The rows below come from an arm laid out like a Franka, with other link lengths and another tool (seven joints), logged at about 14 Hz.
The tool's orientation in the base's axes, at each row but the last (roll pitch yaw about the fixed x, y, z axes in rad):
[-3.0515, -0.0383, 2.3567]
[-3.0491, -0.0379, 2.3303]
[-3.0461, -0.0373, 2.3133]
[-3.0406, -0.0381, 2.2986]
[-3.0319, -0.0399, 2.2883]
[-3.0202, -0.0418, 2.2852]
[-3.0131, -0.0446, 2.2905]
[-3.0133, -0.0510, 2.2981]
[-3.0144, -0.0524, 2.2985]
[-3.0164, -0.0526, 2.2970]
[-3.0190, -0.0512, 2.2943]
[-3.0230, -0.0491, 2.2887]
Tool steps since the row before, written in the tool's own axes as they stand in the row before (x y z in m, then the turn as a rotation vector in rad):
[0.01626, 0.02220, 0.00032, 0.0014, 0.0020, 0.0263]
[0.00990, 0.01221, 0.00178, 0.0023, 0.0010, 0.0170]
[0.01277, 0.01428, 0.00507, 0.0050, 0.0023, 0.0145]
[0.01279, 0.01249, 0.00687, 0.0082, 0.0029, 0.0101]
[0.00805, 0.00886, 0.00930, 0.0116, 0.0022, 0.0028]
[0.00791, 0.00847, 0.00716, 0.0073, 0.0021, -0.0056]
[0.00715, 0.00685, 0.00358, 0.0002, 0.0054, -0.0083]
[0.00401, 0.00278, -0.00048, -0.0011, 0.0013, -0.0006]
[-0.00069, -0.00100, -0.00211, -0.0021, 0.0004, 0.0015]
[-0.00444, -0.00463, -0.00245, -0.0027, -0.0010, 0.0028]
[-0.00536, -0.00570, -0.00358, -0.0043, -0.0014, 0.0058]
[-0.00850, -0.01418, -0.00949, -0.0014, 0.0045, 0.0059]
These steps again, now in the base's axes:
[0.00405, 0.02717, -0.00169, -0.0020, 0.0014, -0.0263]
[0.00181, 0.01551, -0.00252, -0.0024, 0.0017, -0.0169]
[0.00133, 0.01886, -0.00593, -0.0031, 0.0047, -0.0145]
[0.00005, 0.01758, -0.00760, -0.0043, 0.0077, -0.0100]
[0.00031, 0.01149, -0.00988, -0.0063, 0.0101, -0.0026]
[0.00030, 0.01117, -0.00780, -0.0025, 0.0072, 0.0056]
[-0.00007, 0.00970, -0.00411, 0.0049, 0.0041, 0.0075]
[-0.00055, 0.00486, 0.00032, 0.0018, 0.0001, 0.0004]
[-0.00001, -0.00108, 0.00218, 0.0015, -0.0014, -0.0016]
[-0.00016, -0.00628, 0.00277, 0.0007, -0.0028, -0.0028]
[-0.00022, -0.00763, 0.00397, 0.0011, -0.0044, -0.0058]
[-0.00382, -0.01533, 0.01067, 0.0036, 0.0017, -0.0065]

